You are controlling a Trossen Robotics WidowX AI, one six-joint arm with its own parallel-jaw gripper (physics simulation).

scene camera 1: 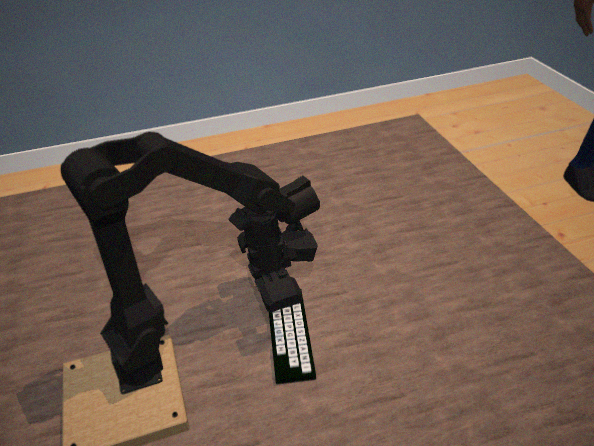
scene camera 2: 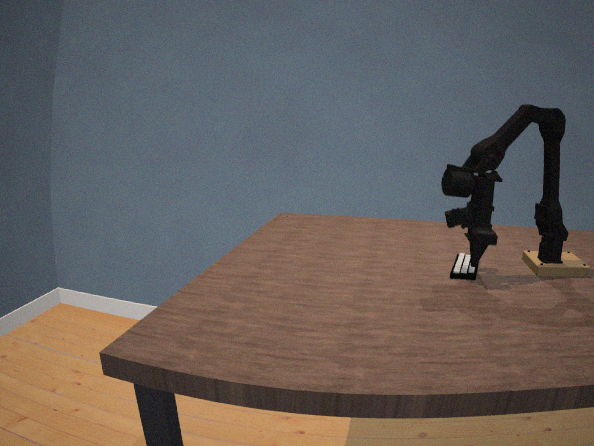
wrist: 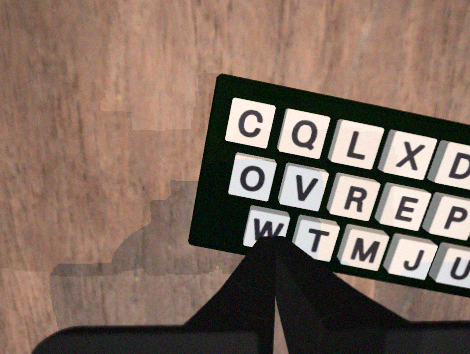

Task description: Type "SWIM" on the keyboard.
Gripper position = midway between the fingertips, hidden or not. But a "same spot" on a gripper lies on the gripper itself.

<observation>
The gripper shows in scene camera 1 [273, 298], in scene camera 2 and in the wrist view. One and the same spot on the gripper: [wrist: 313, 303] is [scene camera 2: 470, 246].
</observation>
